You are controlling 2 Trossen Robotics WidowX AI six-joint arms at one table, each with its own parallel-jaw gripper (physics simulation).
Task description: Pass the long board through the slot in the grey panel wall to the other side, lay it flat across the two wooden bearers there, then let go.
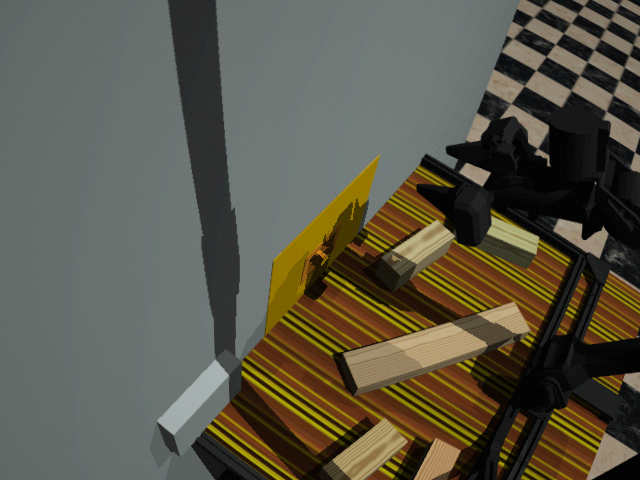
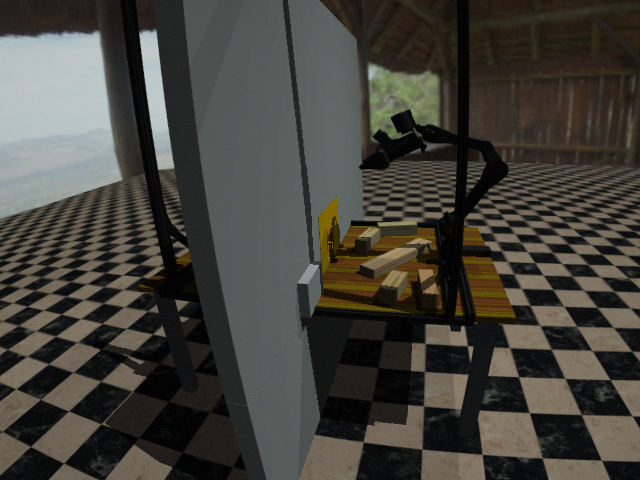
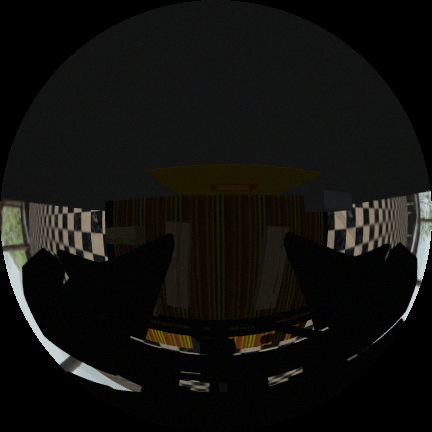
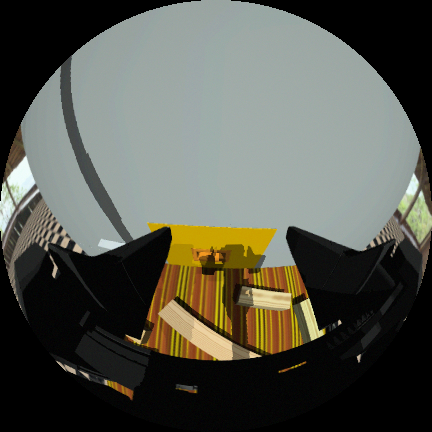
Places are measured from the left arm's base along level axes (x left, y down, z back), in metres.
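Pixels of known places: left gripper, between the fingertips: (image 3: 230,239); right gripper, between the fingertips: (image 1: 432,168) (image 2: 361,165) (image 4: 230,232); left arm's base, origin of its link: (image 3: 218,330); right arm's base, origin of its link: (image 1: 536,398).
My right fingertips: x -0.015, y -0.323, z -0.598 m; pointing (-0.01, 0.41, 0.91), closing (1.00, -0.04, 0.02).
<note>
Ahead of a thing's pixels: the offset from my right fingertips to its middle. "spot": to the spot under its first point.
The long board @(dx +0.002, dy +0.326, dz -0.128 m) (image 1: 434,348) (image 2: 390,262) (image 4: 197,328) lies slantwise on the striped table. The grey panel wall (image 1: 103,206) (image 2: 248,206) (image 4: 225,125) stands upright; a yellow plate (image 1: 289,273) (image 3: 187,179) (image 4: 255,240) frames its low slot. On the other side, two pale wooden bearers @(dx +0.126, dy +0.324, dz +0.362 m) (image 3: 179,265) @(dx -0.131, dy +0.324, dz +0.378 m) (image 3: 271,270) lie roughly parallel in deep shadow. My right gripper (image 1: 434,168) (image 2: 361,166) (image 4: 230,232) is open and empty, raised above the table near the wall. My left gripper (image 3: 230,239) is open and empty, facing the wall above the bearers' side.
Short blocks lie around the board: one @(dx +0.133, dy +0.318, dz +0.001 m) (image 1: 418,253) (image 2: 368,240) (image 4: 265,298) near the plate, a pale one @(dx +0.282, dy +0.319, dz -0.106 m) (image 1: 511,242) (image 2: 397,228) by the table's edge, and two @(dx -0.243, dy +0.319, dz -0.127 m) (image 1: 367,454) @(spot: dx -0.188, dy +0.299, dz -0.217 m) (image 1: 436,459) at the bottom. A grey block @(spot: dx -0.339, dy +0.242, dz +0.092 m) (image 1: 199,400) (image 2: 309,290) juts from the wall. Black rails edge the table.
</note>
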